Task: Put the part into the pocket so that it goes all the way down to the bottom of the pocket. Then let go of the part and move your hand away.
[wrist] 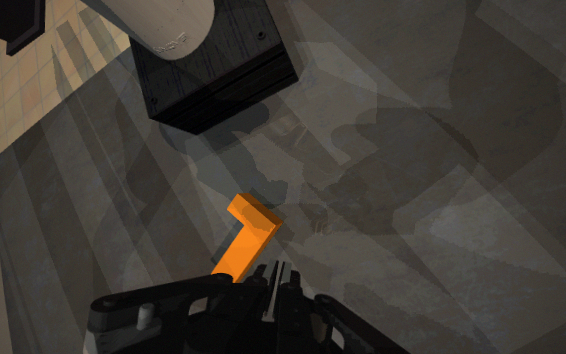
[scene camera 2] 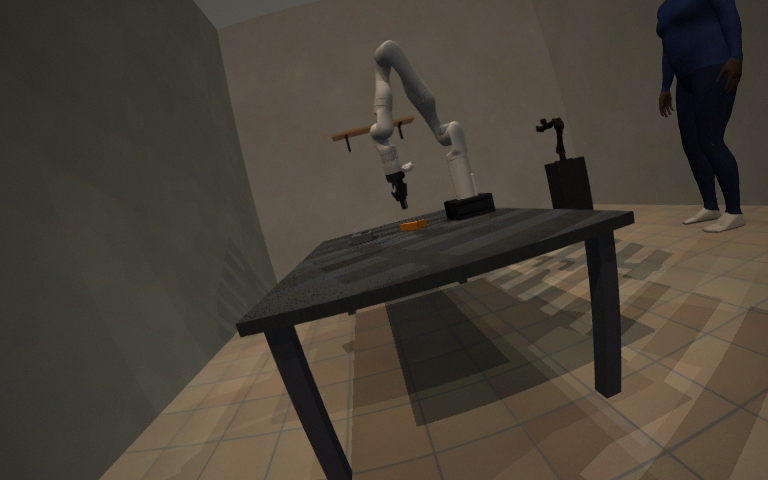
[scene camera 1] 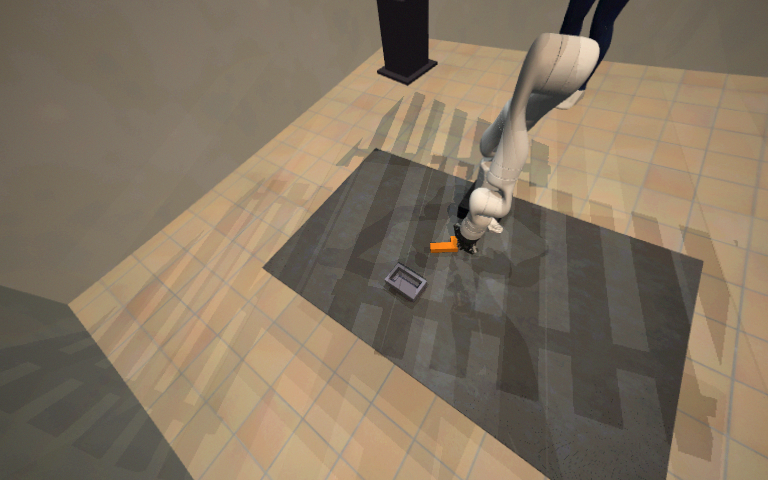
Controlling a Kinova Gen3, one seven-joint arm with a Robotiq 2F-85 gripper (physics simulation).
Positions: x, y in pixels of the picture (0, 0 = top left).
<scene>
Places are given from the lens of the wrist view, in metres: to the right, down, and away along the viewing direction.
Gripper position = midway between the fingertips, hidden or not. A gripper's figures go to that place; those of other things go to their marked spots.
my gripper (wrist: 279, 273): 0.00, 0.07, 0.16
orange L-shaped block (wrist: 260, 224): -0.03, 0.05, 0.24
</scene>
